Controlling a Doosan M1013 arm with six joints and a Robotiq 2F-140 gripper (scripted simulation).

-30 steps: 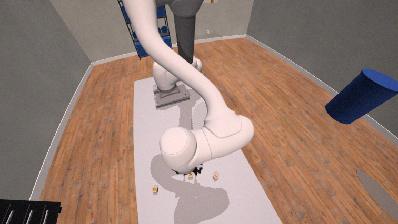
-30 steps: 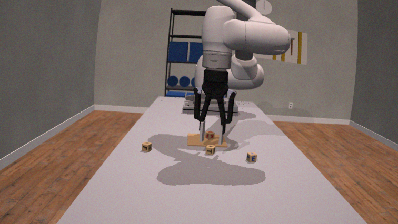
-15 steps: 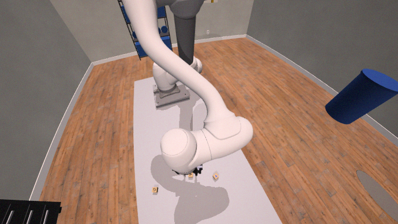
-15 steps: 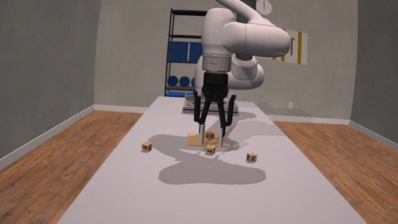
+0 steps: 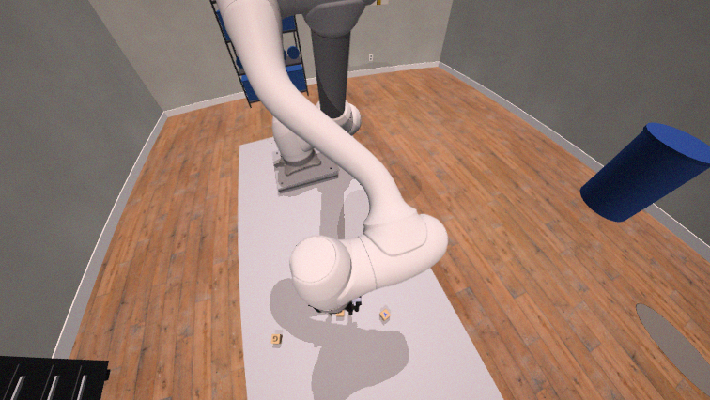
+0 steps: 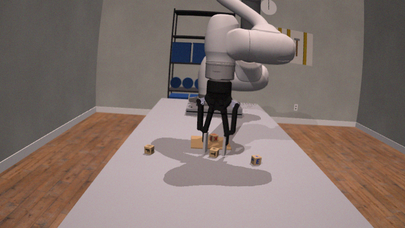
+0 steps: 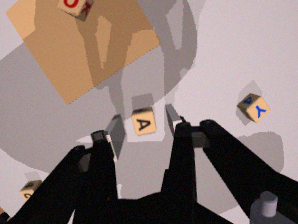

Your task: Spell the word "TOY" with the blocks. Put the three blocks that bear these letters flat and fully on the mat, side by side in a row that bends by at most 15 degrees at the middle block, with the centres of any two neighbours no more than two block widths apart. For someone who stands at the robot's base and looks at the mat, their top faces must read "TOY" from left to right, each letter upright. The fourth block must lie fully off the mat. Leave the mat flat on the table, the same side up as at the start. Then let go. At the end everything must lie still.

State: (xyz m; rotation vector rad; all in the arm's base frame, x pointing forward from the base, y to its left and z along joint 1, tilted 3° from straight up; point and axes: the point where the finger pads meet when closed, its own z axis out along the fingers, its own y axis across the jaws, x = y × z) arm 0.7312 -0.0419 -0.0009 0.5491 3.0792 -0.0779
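My hand is 30 mm above the T block. Round my hand: tan mat 140 mm behind, 40 mm below.
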